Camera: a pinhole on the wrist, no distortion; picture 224 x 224 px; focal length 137.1 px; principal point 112.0 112.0 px. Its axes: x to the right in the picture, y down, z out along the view. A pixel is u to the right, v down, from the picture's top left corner.
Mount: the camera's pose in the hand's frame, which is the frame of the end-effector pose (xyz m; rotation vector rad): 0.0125 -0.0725 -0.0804 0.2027 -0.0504 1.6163
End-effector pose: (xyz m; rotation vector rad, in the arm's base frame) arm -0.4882 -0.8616 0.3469 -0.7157 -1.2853 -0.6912
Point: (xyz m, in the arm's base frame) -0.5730 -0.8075 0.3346
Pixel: 170.8 158.4
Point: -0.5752 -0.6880 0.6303
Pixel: 165.6 16.2
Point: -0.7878 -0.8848 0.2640
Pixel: 38.8 209.0
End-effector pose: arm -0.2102 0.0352 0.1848 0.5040 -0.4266 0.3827
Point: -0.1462 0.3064 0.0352
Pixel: behind the camera
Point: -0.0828 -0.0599 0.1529
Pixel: 7.9 37.9
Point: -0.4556 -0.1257 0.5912
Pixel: 191.4 139.7
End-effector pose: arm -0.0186 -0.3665 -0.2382 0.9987 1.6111 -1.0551
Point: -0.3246 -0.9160 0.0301
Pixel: 20.0 205.2
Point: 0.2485 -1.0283 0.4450
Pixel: outside the picture
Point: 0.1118 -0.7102 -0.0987
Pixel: 164.0 206.0
